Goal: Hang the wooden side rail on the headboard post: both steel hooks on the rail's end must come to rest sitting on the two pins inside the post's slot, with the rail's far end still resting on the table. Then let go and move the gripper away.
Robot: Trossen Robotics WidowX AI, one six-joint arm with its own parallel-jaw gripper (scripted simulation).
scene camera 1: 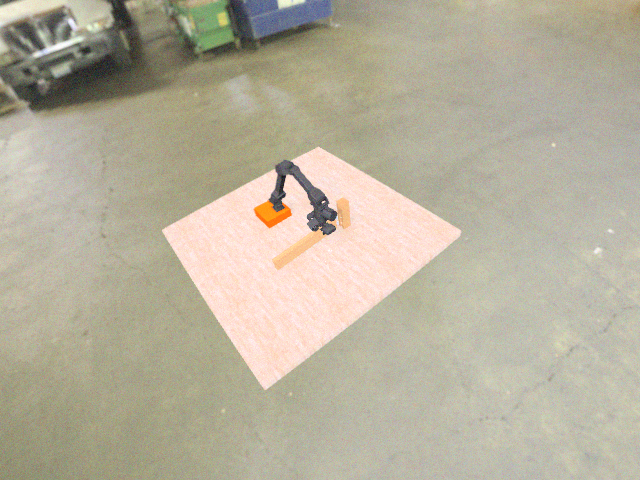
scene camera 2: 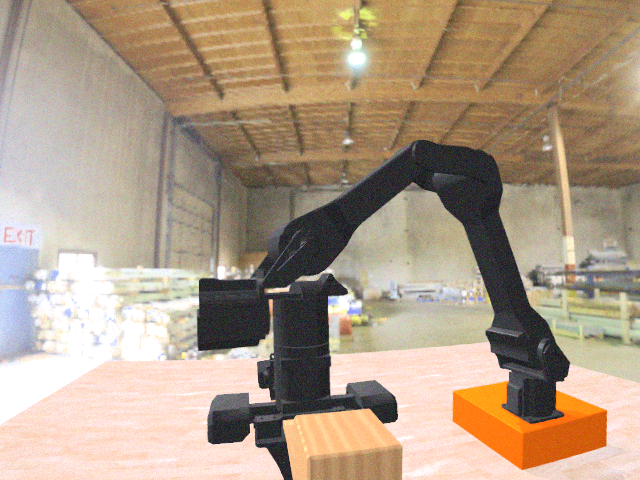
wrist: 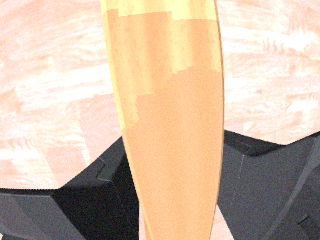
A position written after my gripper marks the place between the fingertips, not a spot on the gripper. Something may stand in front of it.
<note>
I see my gripper [wrist: 160,132] and a wooden side rail [scene camera 1: 288,255].
The wooden side rail shows as well in the wrist view [wrist: 167,74].
</note>
